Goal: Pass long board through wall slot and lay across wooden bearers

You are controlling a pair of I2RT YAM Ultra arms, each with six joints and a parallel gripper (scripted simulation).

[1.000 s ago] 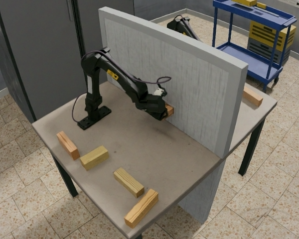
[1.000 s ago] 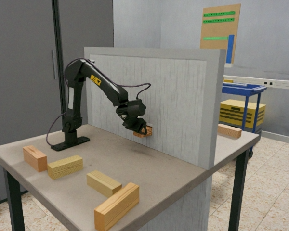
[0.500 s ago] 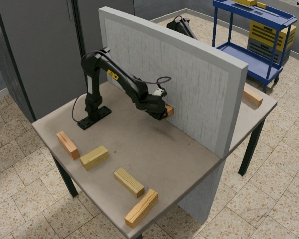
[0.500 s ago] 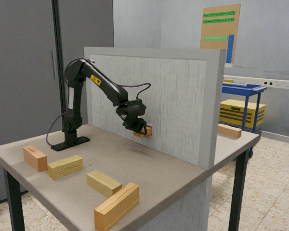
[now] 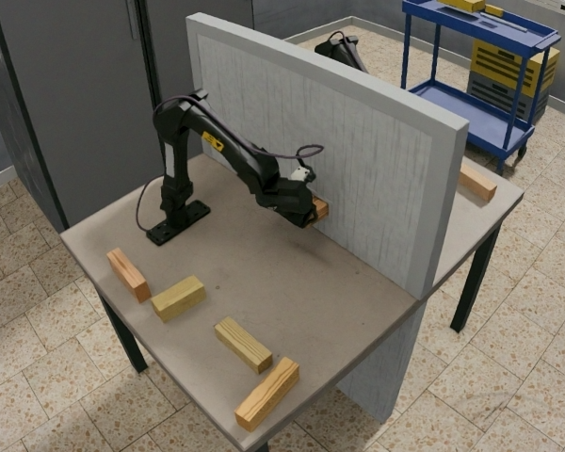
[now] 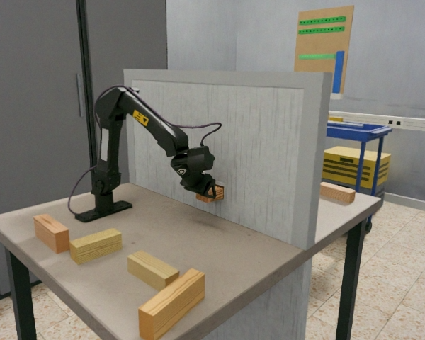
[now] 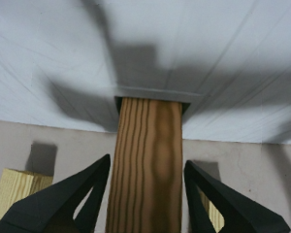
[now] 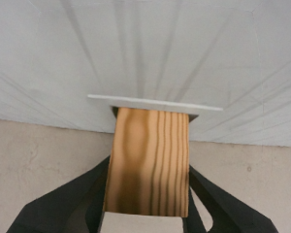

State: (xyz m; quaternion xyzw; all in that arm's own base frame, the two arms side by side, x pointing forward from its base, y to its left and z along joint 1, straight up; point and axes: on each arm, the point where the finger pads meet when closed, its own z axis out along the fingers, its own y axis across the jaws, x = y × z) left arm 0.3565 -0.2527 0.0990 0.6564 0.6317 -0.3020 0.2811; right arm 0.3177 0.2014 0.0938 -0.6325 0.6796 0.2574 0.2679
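My left hand is 10 mm to the left of the long board and 10 mm above it. The rest, counted from my left hand: yellow bearer (180 mm ahead, 130 mm to the left, 80 mm below).
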